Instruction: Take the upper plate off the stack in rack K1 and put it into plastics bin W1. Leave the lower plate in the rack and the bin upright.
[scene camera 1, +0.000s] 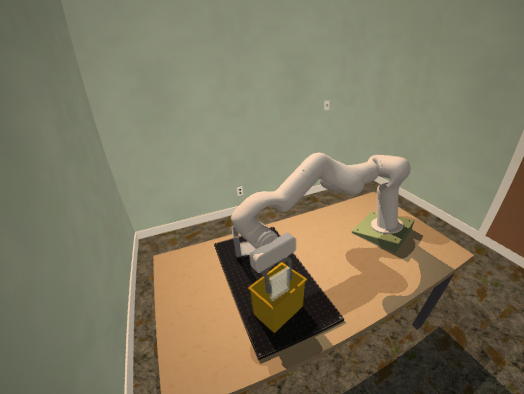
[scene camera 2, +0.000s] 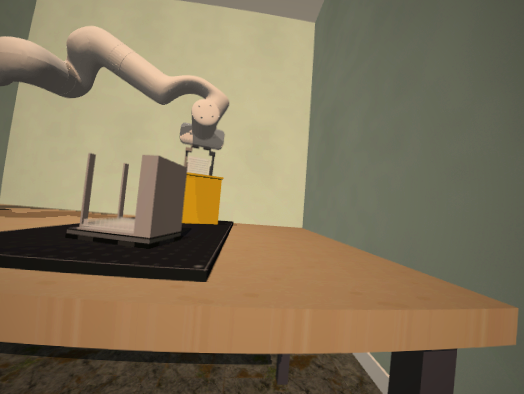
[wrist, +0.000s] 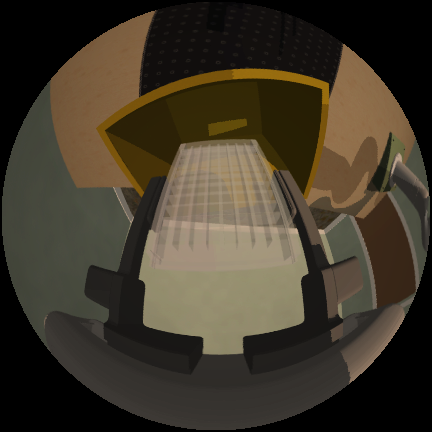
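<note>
The upper plate (scene camera 1: 280, 284) (scene camera 2: 199, 165) (wrist: 220, 200) is clear and ribbed and stands steeply on edge between the fingers of my gripper (scene camera 1: 279, 289) (scene camera 2: 199, 167) (wrist: 220, 186), which is shut on its two sides. The plastics bin W1 (scene camera 1: 280, 315) (scene camera 2: 202, 200) (wrist: 215, 105) is yellow, open-topped and upright. The plate is over the bin's mouth, its lower end around rim height; scene camera 2 does not show how deep it reaches. Rack K1 (scene camera 2: 167, 200) stands behind the arm's wrist in scene camera 1, with the lower plate (scene camera 2: 110, 224) flat on its base.
Bin and rack stand on a black perforated mat (scene camera 1: 230, 270) (scene camera 2: 50, 255) (wrist: 170, 40) on the wooden table (scene camera 1: 190, 300) (scene camera 2: 300, 280). The rack has a tall side panel and thin posts. The arm's green base plate (scene camera 1: 366, 227) (wrist: 382, 172) is at the table's far end.
</note>
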